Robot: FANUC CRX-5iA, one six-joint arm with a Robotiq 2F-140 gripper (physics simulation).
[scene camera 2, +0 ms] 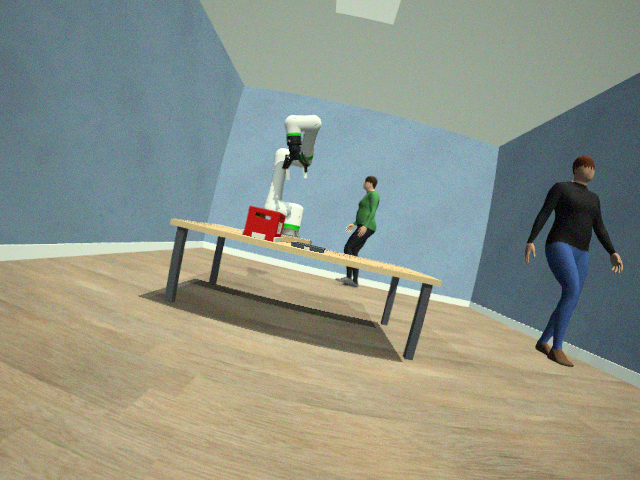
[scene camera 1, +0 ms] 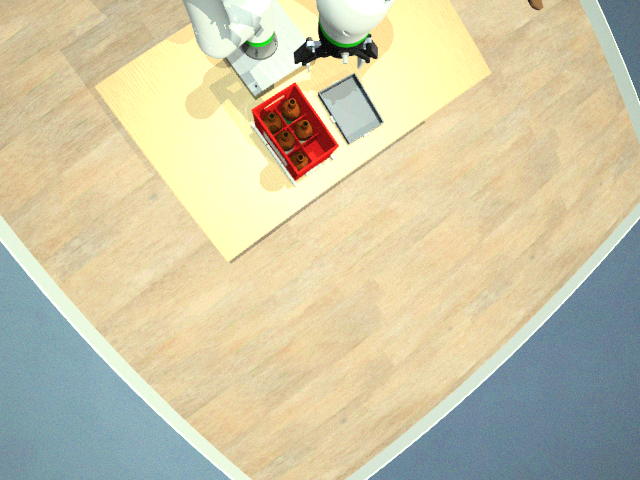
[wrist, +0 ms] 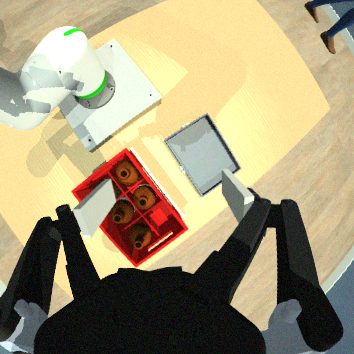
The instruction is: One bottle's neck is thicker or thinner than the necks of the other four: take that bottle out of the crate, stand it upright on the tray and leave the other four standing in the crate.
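Places are measured from the arm's base along level axes (x ahead, y left, z up), in metres.
Pixels of known places: gripper, fingertip midpoint: (scene camera 2: 296,178) (scene camera 1: 333,64) (wrist: 165,185); arm's base, link origin: (scene camera 2: 289,236) (scene camera 1: 259,42) (wrist: 94,88).
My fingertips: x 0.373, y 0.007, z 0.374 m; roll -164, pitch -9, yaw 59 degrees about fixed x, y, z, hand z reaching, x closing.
Ahead of a thing's pixels: the offset from my fingertips to its middle. Level surfaces: height alone.
The red crate {dx +0.030, dy -0.119, dz -0.327 m} (scene camera 1: 316,116) (scene camera 2: 261,227) (wrist: 87,190) stands on the table. Five brown bottles stand in it; in scene camera 1 these are a bottle {dx -0.059, dy -0.073, dz -0.329 m} (scene camera 1: 291,109), a bottle {dx -0.055, dy -0.164, dz -0.329 m} (scene camera 1: 272,122), a bottle {dx +0.032, dy -0.078, dz -0.329 m} (scene camera 1: 303,130), a bottle {dx +0.027, dy -0.161, dz -0.329 m} (scene camera 1: 285,140) and a bottle {dx +0.123, dy -0.163, dz -0.329 m} (scene camera 1: 299,160). One corner compartment is empty. I cannot tell which neck differs. In the wrist view four bottles show and a finger pad hides the fifth. The grey tray {dx +0.046, dy +0.179, dz -0.402 m} (scene camera 1: 354,111) (scene camera 2: 308,246) (wrist: 202,155) lies beside the crate with no bottle on it. My gripper (scene camera 1: 334,65) (scene camera 2: 296,175) (wrist: 165,185) is open and empty, high above the table.
The arm's base plate (scene camera 1: 289,51) (wrist: 125,95) lies behind the crate on the wooden table {dz -0.415 m} (scene camera 1: 180,155) (scene camera 2: 361,263). A person in green (scene camera 2: 368,209) stands behind the table. A person in black (scene camera 2: 573,222) is at the right, away from it.
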